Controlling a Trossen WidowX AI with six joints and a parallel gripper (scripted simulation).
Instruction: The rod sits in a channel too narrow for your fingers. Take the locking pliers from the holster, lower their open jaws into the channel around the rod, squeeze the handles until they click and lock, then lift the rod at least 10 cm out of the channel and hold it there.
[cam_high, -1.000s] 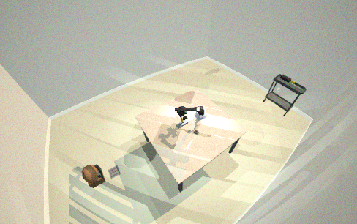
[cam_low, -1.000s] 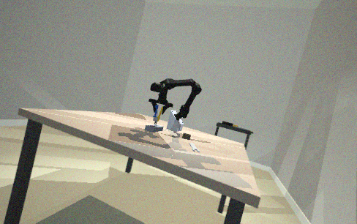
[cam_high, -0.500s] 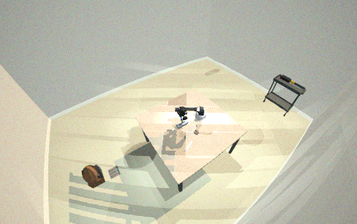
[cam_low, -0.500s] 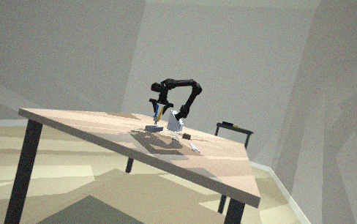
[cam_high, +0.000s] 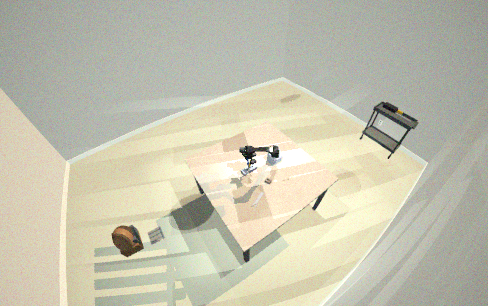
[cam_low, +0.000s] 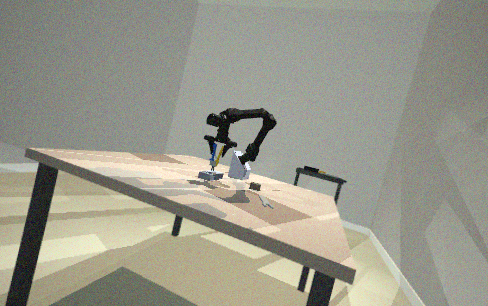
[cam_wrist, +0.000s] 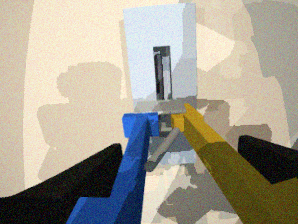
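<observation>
My gripper tip is now 1 cm past the channel block, 1 cm to the left of it and 11 cm above it. Round my gripper tip: grey link bar (1 cm to the right); then rod (1 cm to the right, 12 cm below); then yellow handle (2 cm to the left, 1 cm above).
</observation>
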